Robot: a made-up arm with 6 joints. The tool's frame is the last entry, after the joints.
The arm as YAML. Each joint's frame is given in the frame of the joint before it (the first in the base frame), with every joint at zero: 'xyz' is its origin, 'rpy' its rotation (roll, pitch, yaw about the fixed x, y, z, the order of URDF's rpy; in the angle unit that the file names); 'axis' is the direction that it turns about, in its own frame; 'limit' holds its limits. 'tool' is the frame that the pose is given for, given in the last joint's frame.
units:
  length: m
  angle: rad
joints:
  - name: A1
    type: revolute
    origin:
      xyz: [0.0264, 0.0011, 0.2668]
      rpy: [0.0, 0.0, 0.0]
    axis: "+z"
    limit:
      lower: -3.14
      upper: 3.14
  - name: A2
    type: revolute
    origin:
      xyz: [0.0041, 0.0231, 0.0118]
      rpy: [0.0, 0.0, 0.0]
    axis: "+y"
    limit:
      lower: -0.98
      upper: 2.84
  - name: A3
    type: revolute
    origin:
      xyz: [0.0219, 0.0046, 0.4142]
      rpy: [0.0, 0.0, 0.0]
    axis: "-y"
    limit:
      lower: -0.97
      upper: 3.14
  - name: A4
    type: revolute
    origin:
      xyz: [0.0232, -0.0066, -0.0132]
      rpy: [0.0, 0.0, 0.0]
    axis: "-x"
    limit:
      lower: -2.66
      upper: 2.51
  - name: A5
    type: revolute
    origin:
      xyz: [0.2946, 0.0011, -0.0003]
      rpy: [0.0, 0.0, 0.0]
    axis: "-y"
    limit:
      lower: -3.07
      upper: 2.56
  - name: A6
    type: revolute
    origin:
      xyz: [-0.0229, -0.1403, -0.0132]
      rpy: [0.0, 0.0, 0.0]
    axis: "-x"
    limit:
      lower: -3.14
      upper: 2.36
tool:
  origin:
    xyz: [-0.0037, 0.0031, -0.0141]
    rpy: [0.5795, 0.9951, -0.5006]
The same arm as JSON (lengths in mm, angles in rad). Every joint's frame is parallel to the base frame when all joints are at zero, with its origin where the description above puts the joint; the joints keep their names.
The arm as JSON. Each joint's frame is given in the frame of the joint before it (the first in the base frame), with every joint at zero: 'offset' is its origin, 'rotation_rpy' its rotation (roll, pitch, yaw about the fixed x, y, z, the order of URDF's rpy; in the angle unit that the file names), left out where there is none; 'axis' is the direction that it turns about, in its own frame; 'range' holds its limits. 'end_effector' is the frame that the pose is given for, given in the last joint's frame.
{"length_unit": "mm", "angle_unit": "rad", "chain": [{"id": "A1", "offset": [26.4, 1.1, 266.8], "axis": "+z", "range": [-3.14, 3.14]}, {"id": "A2", "offset": [4.1, 23.1, 11.8], "axis": "+y", "range": [-0.98, 2.84]}, {"id": "A3", "offset": [21.9, 4.6, 414.2], "axis": "-y", "range": [-0.97, 3.14]}, {"id": "A4", "offset": [23.2, -6.6, -13.2], "axis": "-x", "range": [-2.66, 2.51]}, {"id": "A5", "offset": [294.6, 1.1, -0.3], "axis": "-y", "range": [-3.07, 2.56]}, {"id": "A6", "offset": [-22.9, -140.3, -13.2], "axis": "-x", "range": [-3.14, 2.36]}], "end_effector": {"offset": [-3.7, 3.1, -14.1], "rotation_rpy": [0.5795, 0.9951, -0.5006]}}
